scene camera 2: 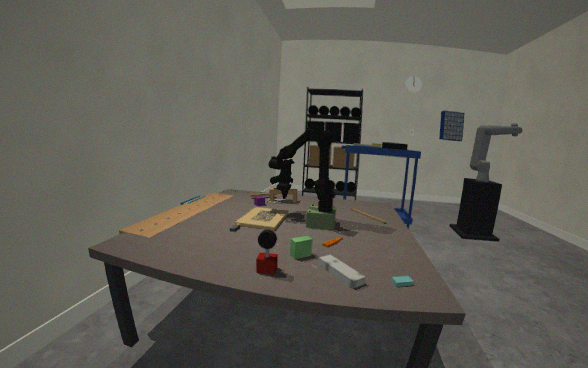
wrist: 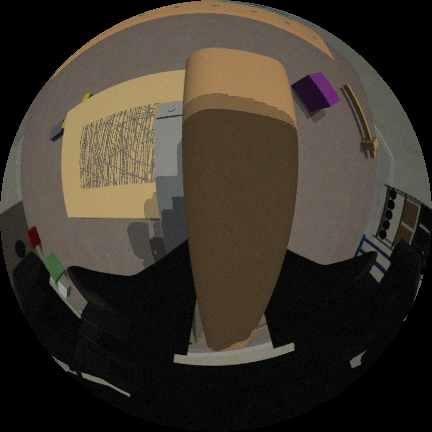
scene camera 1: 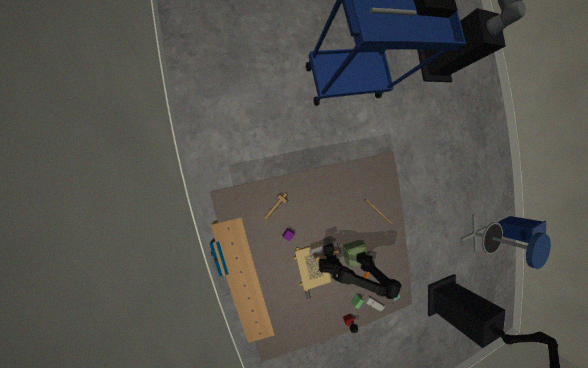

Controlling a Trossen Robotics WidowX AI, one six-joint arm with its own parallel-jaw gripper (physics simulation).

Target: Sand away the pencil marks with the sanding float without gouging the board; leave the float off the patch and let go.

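Seen in the pictures: gripper, between the fingertips: point(scene camera 2: 284, 198) point(scene camera 1: 325, 252); arm's base, origin of its link: point(scene camera 2: 325, 210) point(scene camera 1: 361, 257).
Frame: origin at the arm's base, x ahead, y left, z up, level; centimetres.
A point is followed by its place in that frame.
The sanding float point(scene camera 1: 316, 250) {x 30.2, y -12.3, z -0.3 cm} point(scene camera 2: 293, 192) {x 19.6, y -9.2, z 5.5 cm} point(wrist: 240, 175) has a tan wooden handle and a flat grey plate. My gripper point(scene camera 1: 328, 251) {x 24.8, y -10.4, z 1.5 cm} point(scene camera 2: 284, 194) {x 24.8, y -10.4, z 1.5 cm} point(wrist: 223, 236) {x 24.8, y -10.4, z 1.5 cm} is shut on its handle and holds it raised, near the far end of the board in scene camera 2. The pale yellow board point(scene camera 1: 318, 284) {x 30.5, y 15.8, z -6.3 cm} point(scene camera 2: 250, 223) {x 33.6, y 16.3, z -6.3 cm} point(wrist: 112, 204) {x 23.9, y 3.3, z -6.3 cm} lies on the table. Dark pencil marks point(scene camera 1: 313, 268) {x 32.5, y 2.9, z -6.3 cm} point(scene camera 2: 264, 215) {x 32.2, y 1.4, z -6.3 cm} point(wrist: 117, 150) {x 31.0, y 2.3, z -6.3 cm} show as a dense scribbled patch on it. In the wrist view the float hides the board's right end and the patch's right edge.
A purple block point(scene camera 1: 288, 234) {x 45.9, y -25.5, z -3.1 cm} point(scene camera 2: 259, 201) {x 44.8, y -21.9, z -5.3 cm} point(wrist: 324, 91) {x 44.4, y -23.9, z -3.1 cm} and a wooden hammer point(scene camera 1: 275, 206) {x 50.9, y -44.1, z -5.2 cm} point(wrist: 361, 117) {x 50.9, y -43.0, z -5.7 cm} lie beyond the board. A long drilled plank point(scene camera 1: 242, 280) {x 80.1, y 1.3, z -8.1 cm} point(scene camera 2: 180, 215) {x 75.6, y 17.8, z -8.0 cm} lies at the left. A green block point(scene camera 1: 357, 301) {x 4.3, y 35.7, z -2.6 cm} point(scene camera 2: 301, 248) {x 2.9, y 39.4, z -4.3 cm}, a red block point(scene camera 2: 267, 264) {x 10.3, y 54.6, z -4.6 cm} and a pale bar point(scene camera 2: 342, 270) {x -13.0, y 49.4, z -5.3 cm} are nearer.
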